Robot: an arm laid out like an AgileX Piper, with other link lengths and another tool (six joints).
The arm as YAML. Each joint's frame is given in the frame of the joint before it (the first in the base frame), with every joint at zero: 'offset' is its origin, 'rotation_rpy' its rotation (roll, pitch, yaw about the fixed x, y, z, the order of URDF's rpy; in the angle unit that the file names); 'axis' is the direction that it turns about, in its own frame. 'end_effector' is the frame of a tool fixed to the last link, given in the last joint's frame.
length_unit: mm
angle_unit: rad
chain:
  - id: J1
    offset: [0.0, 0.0, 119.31]
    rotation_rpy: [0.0, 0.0, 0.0]
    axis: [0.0, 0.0, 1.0]
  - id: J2
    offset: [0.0, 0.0, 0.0]
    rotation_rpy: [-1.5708, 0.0, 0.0]
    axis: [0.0, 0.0, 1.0]
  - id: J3
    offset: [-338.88, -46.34, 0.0]
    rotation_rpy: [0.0, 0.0, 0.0]
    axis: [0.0, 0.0, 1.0]
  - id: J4
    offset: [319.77, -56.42, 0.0]
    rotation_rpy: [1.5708, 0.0, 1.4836]
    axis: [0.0, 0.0, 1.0]
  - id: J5
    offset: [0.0, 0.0, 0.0]
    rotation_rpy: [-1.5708, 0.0, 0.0]
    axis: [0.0, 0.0, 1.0]
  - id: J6
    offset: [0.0, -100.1, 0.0]
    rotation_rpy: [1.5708, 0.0, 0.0]
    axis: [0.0, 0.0, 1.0]
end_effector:
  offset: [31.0, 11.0, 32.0]
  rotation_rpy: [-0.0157, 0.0, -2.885]
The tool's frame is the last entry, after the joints.
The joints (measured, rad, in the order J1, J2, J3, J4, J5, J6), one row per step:
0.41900 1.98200 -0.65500 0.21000 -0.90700 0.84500
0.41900 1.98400 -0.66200 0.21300 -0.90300 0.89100
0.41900 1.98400 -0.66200 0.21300 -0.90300 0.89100
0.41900 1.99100 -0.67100 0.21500 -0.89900 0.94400
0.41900 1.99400 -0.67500 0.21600 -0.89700 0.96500
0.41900 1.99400 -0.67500 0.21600 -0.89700 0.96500
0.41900 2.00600 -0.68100 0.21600 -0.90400 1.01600
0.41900 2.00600 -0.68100 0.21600 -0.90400 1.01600
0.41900 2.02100 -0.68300 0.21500 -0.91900 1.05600
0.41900 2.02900 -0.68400 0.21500 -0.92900 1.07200
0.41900 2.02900 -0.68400 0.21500 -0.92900 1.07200
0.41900 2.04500 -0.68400 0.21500 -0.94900 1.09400
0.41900 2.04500 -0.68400 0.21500 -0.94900 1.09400
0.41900 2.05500 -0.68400 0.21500 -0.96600 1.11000
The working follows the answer.
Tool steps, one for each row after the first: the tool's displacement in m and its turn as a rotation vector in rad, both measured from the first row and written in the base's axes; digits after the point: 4 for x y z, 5 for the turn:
0.0024 0.0012 0.0018 0.04418 0.01017 -0.01783
0.0024 0.0012 0.0018 0.04418 0.01017 -0.01783
0.0052 0.0027 0.0022 0.09324 0.02448 -0.03713
0.0065 0.0032 0.0023 0.11274 0.03036 -0.04498
0.0065 0.0032 0.0023 0.11274 0.03036 -0.04498
0.0086 0.0042 0.0010 0.15852 0.04048 -0.06239
0.0086 0.0042 0.0010 0.15852 0.04048 -0.06239
0.0095 0.0045 -0.0021 0.19285 0.04654 -0.07556
0.0100 0.0046 -0.0037 0.20694 0.04671 -0.08120
0.0100 0.0046 -0.0037 0.20694 0.04671 -0.08120
0.0103 0.0043 -0.0077 0.22507 0.04654 -0.08924
0.0103 0.0043 -0.0077 0.22507 0.04654 -0.08924
0.0106 0.0042 -0.0096 0.23964 0.04258 -0.09464

Tool pose at each row, in the base's axes (x y z in m, rotation vector in rad; rounded; the steps above come from the unrounded poses):
0.3931 0.1857 0.0613 -1.87918 0.94717 -1.11784
0.3956 0.1869 0.0631 -1.84586 0.98834 -1.09017
0.3956 0.1869 0.0631 -1.84586 0.98834 -1.09017
0.3984 0.1884 0.0635 -1.81047 1.03419 -1.05633
0.3996 0.1890 0.0636 -1.79628 1.05242 -1.04273
0.3996 0.1890 0.0636 -1.79628 1.05242 -1.04273
0.4017 0.1900 0.0623 -1.76031 1.09145 -1.01318
0.4017 0.1900 0.0623 -1.76031 1.09145 -1.01318
0.4027 0.1903 0.0592 -1.73191 1.11941 -0.99222
0.4032 0.1903 0.0576 -1.71854 1.12969 -0.98567
0.4032 0.1903 0.0576 -1.71854 1.12969 -0.98567
0.4034 0.1901 0.0536 -1.70077 1.14339 -0.97794
0.4034 0.1901 0.0536 -1.70077 1.14339 -0.97794
0.4038 0.1899 0.0517 -1.68424 1.15111 -0.97436

